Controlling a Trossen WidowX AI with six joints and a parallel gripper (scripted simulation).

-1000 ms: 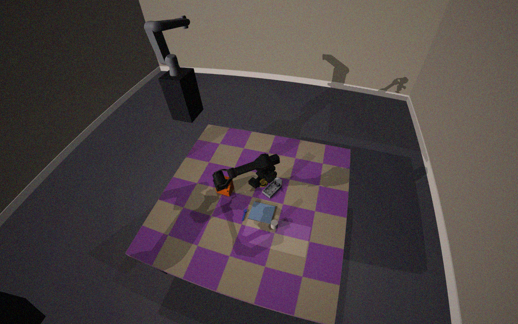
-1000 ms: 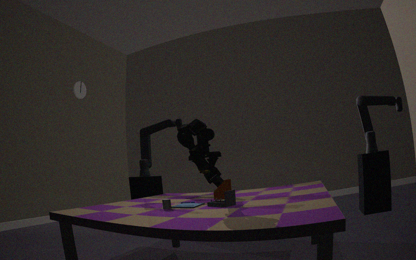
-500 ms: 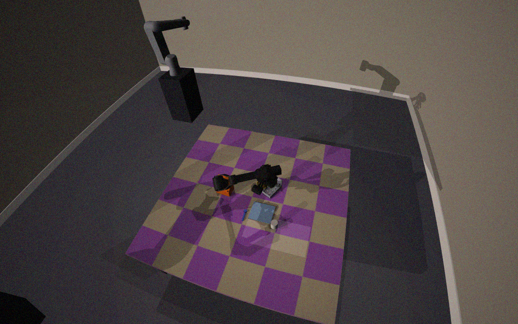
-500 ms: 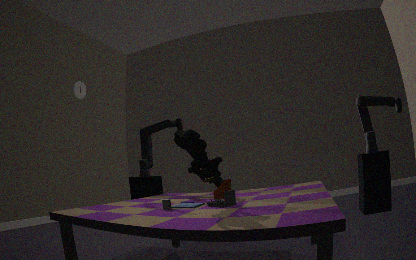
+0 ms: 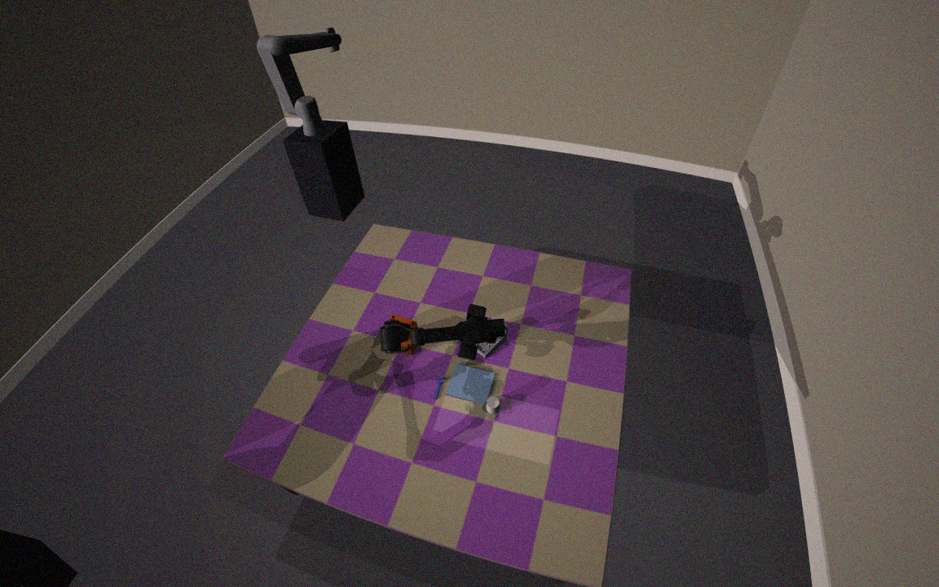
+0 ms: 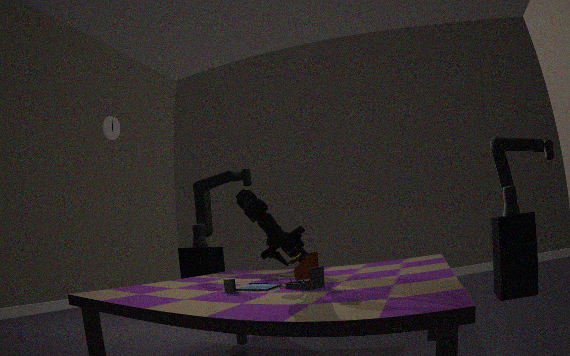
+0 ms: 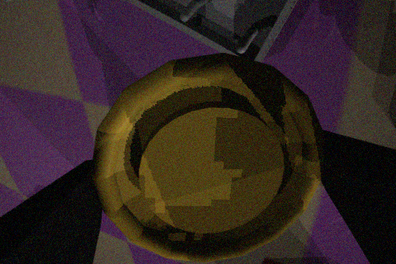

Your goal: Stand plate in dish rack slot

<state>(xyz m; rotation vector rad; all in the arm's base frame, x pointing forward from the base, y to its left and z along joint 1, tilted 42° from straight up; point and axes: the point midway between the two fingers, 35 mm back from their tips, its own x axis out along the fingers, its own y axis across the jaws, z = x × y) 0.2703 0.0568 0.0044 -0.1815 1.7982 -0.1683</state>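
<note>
Now: gripper tip 50 mm short of the grey dish rack, 50 mm to the right of it and 80 mm above it. The rest, counted from my gripper tip: yellow plate 10 mm above; blue mat 40 mm ahead, 140 mm to the right, 100 mm below; blue utensil 60 mm behind, 190 mm to the right, 100 mm below.
</note>
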